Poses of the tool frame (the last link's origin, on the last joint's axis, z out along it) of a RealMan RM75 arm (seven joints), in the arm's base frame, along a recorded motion.
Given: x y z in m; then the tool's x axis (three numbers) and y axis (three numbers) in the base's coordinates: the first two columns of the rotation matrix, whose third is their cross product.
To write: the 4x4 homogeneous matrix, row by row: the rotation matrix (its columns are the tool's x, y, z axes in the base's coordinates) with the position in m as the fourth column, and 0 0 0 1 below. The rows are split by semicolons. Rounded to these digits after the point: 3 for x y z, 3 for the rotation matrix.
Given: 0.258 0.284 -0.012 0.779 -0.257 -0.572 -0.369 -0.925 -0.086
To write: 0.779 -0.369 -0.507 0.258; -0.257 -0.925 0.278 0.284; -0.572 -0.086 -0.815 -0.012; 0 0 0 1
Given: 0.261 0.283 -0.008 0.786 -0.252 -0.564 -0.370 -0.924 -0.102
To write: 0.786 -0.370 -0.495 0.261; -0.252 -0.924 0.289 0.283; -0.564 -0.102 -0.820 -0.008; 0 0 0 1
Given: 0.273 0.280 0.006 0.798 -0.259 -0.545 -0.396 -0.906 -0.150
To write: 0.798 -0.396 -0.455 0.273; -0.259 -0.906 0.336 0.280; -0.545 -0.150 -0.826 0.006; 0 0 0 1
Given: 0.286 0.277 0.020 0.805 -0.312 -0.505 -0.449 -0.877 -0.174
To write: 0.805 -0.449 -0.389 0.286; -0.312 -0.877 0.367 0.277; -0.505 -0.174 -0.846 0.020; 0 0 0 1
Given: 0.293 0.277 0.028 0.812 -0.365 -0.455 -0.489 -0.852 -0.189
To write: 0.812 -0.489 -0.319 0.293; -0.365 -0.852 0.376 0.277; -0.455 -0.189 -0.870 0.028; 0 0 0 1
